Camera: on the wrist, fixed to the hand. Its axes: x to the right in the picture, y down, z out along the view.
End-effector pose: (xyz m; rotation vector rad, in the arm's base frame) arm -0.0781 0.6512 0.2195 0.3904 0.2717 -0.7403
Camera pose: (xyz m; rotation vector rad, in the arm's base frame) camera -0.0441 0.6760 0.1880 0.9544 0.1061 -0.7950
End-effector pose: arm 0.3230 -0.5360 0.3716 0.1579 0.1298 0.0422
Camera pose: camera 0.3381 -0.4973 0.3394 0.7287 0.1958 0.0156
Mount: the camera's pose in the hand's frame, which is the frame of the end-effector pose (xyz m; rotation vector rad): 0.0210 0.0326 -0.0355 0.5720 0.0567 0.0071
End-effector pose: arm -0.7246 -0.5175 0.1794 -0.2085 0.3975 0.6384
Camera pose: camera -0.7398 -0.4916 0.1362 0.3206 0.6184 0.5036
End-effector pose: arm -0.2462 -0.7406 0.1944 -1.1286 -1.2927 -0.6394
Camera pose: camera -0.1981 -0.7563 0.2088 -0.6386 -1.3083 -0.2615
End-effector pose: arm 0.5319 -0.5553 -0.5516 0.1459 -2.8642 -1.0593
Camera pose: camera 0.5131 -0.5560 -0.5025 0.1944 -3.0199 -0.2019
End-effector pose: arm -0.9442 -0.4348 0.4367 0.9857 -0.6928 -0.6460
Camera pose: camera -0.8984 -0.4191 0.4572 1.5205 -0.8514 -0.4141
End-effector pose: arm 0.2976 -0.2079 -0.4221 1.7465 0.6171 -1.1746
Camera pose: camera 0.3480 -0.1931 -0.4232 2.2593 0.3185 -1.3905
